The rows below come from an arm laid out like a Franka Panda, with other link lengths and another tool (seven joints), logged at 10 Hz.
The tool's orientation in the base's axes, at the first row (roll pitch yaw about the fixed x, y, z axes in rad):
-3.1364 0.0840 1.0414
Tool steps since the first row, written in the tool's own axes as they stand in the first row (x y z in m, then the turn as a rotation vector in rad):
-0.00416 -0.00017 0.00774 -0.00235 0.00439 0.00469
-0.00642 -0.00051 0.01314 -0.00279 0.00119 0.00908
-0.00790 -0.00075 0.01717 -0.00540 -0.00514 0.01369
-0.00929 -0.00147 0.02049 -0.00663 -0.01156 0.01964
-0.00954 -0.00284 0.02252 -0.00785 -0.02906 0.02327
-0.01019 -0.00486 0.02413 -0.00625 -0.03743 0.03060
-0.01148 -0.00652 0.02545 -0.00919 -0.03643 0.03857
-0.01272 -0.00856 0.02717 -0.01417 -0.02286 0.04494
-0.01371 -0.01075 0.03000 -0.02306 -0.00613 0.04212
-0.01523 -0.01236 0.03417 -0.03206 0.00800 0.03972
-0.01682 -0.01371 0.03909 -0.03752 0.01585 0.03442
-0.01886 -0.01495 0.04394 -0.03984 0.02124 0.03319
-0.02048 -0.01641 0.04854 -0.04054 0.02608 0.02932
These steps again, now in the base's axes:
-0.00260 -0.00403 -0.00736 0.00239 -0.00457 -0.00450
-0.00429 -0.00618 -0.01255 -0.00080 -0.00363 -0.00882
-0.00543 -0.00761 -0.01644 -0.00779 -0.00300 -0.01316
-0.00690 -0.00868 -0.01963 -0.01423 -0.00123 -0.01895
-0.00831 -0.00834 -0.02163 -0.03012 0.00631 -0.02238
-0.01045 -0.00799 -0.02316 -0.03688 0.01141 -0.02977
-0.01260 -0.00835 -0.02436 -0.03787 0.00782 -0.03747
-0.01506 -0.00851 -0.02596 -0.02896 -0.00377 -0.04347
-0.01758 -0.00845 -0.02869 -0.01887 -0.01967 -0.04000
-0.01993 -0.00924 -0.03271 -0.01109 -0.03439 -0.03693
-0.02213 -0.01027 -0.03747 -0.00682 -0.04268 -0.03123
-0.02445 -0.01173 -0.04212 -0.00328 -0.04732 -0.02984
-0.02674 -0.01271 -0.04656 0.00073 -0.05009 -0.02595

